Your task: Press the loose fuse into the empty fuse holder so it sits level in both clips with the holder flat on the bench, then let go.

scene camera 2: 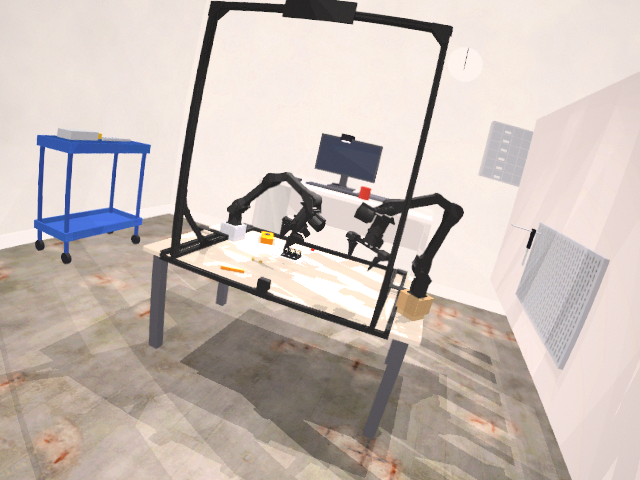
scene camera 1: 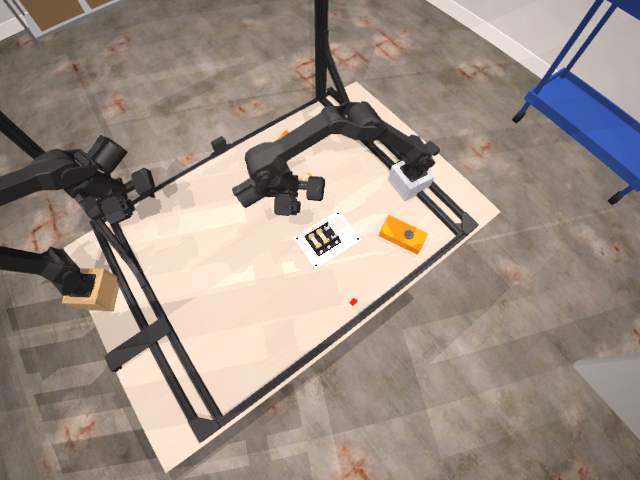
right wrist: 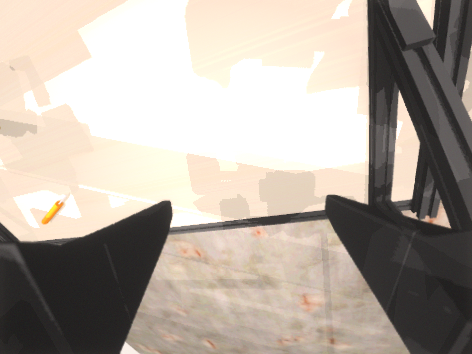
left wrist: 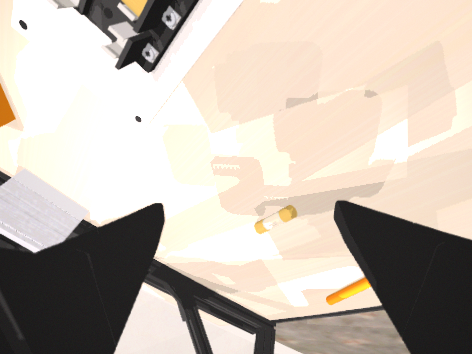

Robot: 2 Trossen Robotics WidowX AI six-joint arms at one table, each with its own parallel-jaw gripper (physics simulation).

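Pixels of known places: left gripper, fingertip midpoint: (scene camera 2: 282, 243) (scene camera 1: 300, 193) (left wrist: 250, 210); right gripper, fingertip midpoint: (scene camera 2: 357, 265) (scene camera 1: 140, 203) (right wrist: 249, 204); left arm's base, origin of the base link: (scene camera 2: 233, 223) (scene camera 1: 413, 170) (left wrist: 6, 244); right arm's base, origin of the base link: (scene camera 2: 417, 294) (scene camera 1: 82, 285).
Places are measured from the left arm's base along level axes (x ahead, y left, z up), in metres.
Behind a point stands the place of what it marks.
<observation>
The loose fuse (scene camera 1: 306, 177) {x 0.285, y -0.183, z -0.065 m} (scene camera 2: 256, 259) {x 0.289, y -0.192, z -0.064 m} (left wrist: 276, 219) {x 0.297, y -0.183, z -0.064 m}, with gold caps and a clear middle, lies on the table. The black fuse holder (scene camera 1: 323, 238) (scene camera 2: 292, 253) {x 0.348, y 0.047, z -0.062 m} (left wrist: 161, 37) {x 0.338, y 0.001, z -0.065 m} is on a white plate (scene camera 1: 348, 233) {x 0.270, y 0.056, z -0.074 m} (left wrist: 50, 65); two fuses sit in it, and the position at its right in scene camera 1 is empty. My left gripper (scene camera 1: 301, 197) {x 0.351, y -0.092, z 0.015 m} (left wrist: 250, 210) {x 0.351, y -0.092, z 0.015 m} is open and empty above the table, with the fuse showing below and between its fingertips in the left wrist view. My right gripper (scene camera 1: 130, 196) {x 0.766, y -0.247, z 0.084 m} (scene camera 2: 360, 261) {x 0.766, y -0.247, z 0.084 m} (right wrist: 249, 204) {x 0.766, y -0.247, z 0.084 m} is open and empty, far from both.
An orange box (scene camera 1: 395, 232) {x 0.154, y 0.133, z -0.047 m} (scene camera 2: 266, 237) {x 0.152, y 0.104, z -0.046 m} with a grey knob stands right of the plate in scene camera 1. An orange-handled screwdriver (scene camera 2: 232, 269) {x 0.294, y -0.379, z -0.068 m} (left wrist: 347, 291) {x 0.290, y -0.369, z -0.067 m} (right wrist: 52, 212) {x 0.308, y -0.368, z -0.064 m} lies near the table edge beyond the fuse. A small red piece (scene camera 1: 353, 301) {x 0.370, y 0.244, z -0.071 m} (scene camera 2: 312, 249) {x 0.370, y 0.241, z -0.069 m} lies near the opposite edge.
</observation>
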